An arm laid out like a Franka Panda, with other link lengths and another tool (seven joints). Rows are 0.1 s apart.
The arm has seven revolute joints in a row. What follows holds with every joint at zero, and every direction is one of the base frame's. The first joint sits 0.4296 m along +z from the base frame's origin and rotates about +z. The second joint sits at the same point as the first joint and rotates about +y. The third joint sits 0.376 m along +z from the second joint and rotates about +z. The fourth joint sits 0.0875 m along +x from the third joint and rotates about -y. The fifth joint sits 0.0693 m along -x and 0.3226 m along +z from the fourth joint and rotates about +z. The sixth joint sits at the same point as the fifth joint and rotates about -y. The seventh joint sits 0.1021 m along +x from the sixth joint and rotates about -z. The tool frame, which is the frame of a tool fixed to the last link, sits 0.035 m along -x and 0.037 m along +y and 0.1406 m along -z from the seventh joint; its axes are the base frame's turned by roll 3.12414, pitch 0 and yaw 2.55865 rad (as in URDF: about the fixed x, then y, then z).
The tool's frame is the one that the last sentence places.
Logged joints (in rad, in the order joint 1, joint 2, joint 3, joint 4, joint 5, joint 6, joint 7), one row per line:
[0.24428 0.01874 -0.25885 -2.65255 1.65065 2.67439 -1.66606]
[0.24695 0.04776 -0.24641 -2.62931 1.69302 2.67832 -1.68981]
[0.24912 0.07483 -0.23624 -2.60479 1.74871 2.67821 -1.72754]
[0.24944 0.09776 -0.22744 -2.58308 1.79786 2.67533 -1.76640]
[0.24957 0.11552 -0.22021 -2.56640 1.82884 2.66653 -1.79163]
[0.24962 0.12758 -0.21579 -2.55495 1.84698 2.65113 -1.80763]
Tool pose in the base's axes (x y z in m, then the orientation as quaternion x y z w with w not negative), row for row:
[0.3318 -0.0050 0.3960 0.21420 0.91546 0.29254 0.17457]
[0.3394 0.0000 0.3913 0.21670 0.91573 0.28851 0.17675]
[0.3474 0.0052 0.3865 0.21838 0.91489 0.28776 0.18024]
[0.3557 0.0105 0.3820 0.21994 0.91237 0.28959 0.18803]
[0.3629 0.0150 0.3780 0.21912 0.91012 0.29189 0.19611]
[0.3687 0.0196 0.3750 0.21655 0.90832 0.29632 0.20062]
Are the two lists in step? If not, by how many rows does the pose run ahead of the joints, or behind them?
The pose runs 1 row behind the joints: the pose in row i belongs to the joints in row i - 1.
